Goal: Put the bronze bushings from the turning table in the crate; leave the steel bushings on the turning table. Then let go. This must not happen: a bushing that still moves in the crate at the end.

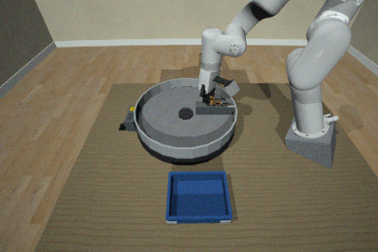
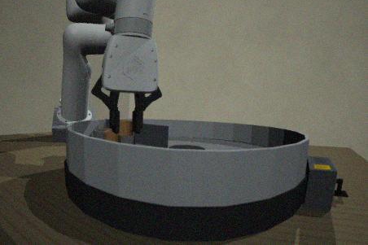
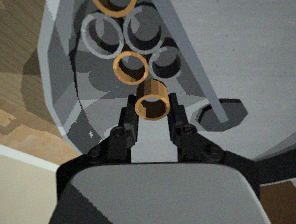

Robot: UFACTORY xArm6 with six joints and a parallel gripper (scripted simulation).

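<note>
The blue crate is 50 mm ahead of my hand, 400 mm to the left of it and 80 mm below it. From my hand the other things lie so: grey turning table (100 mm ahead, 60 mm to the left, 50 mm below).
</note>
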